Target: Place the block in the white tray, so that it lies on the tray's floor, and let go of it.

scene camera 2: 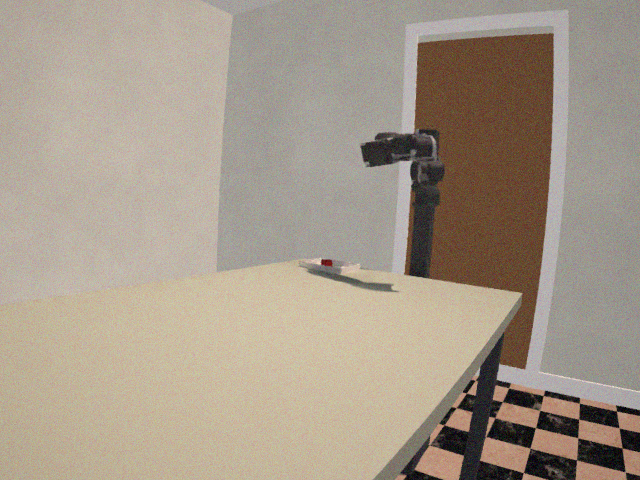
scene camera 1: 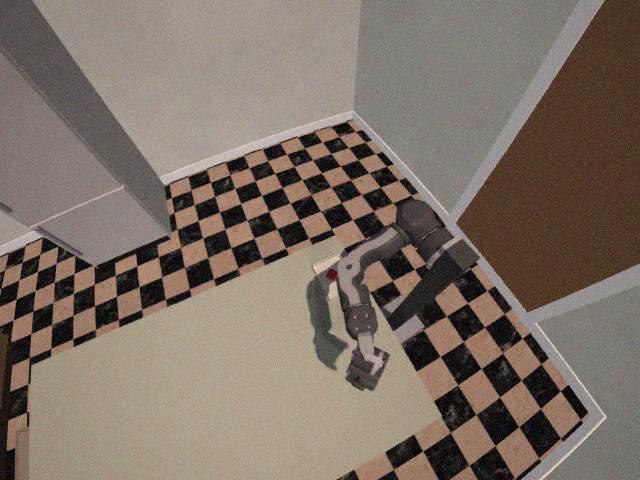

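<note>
The red block (scene camera 1: pixel 331 274) (scene camera 2: pixel 326 262) lies inside the white tray (scene camera 1: pixel 325 264) (scene camera 2: pixel 347 268) at the far corner of the table. It sits low, between the tray's walls. In scene camera 1 the arm hides part of the tray. My gripper (scene camera 1: pixel 362 383) (scene camera 2: pixel 427 197) is open and holds nothing. It hangs high above the table, well to the side of the tray and apart from the block. Its fingers are small and dark in both views.
The pale table (scene camera 1: pixel 196 372) (scene camera 2: pixel 206 361) stands on a checkered floor. The arm's upright column (scene camera 1: pixel 434 284) (scene camera 2: pixel 421 237) stands beyond the table's edge, near a brown door (scene camera 1: pixel 563 175) (scene camera 2: pixel 485 155). A tall grey cabinet (scene camera 1: pixel 62 170) stands at the left in scene camera 1.
</note>
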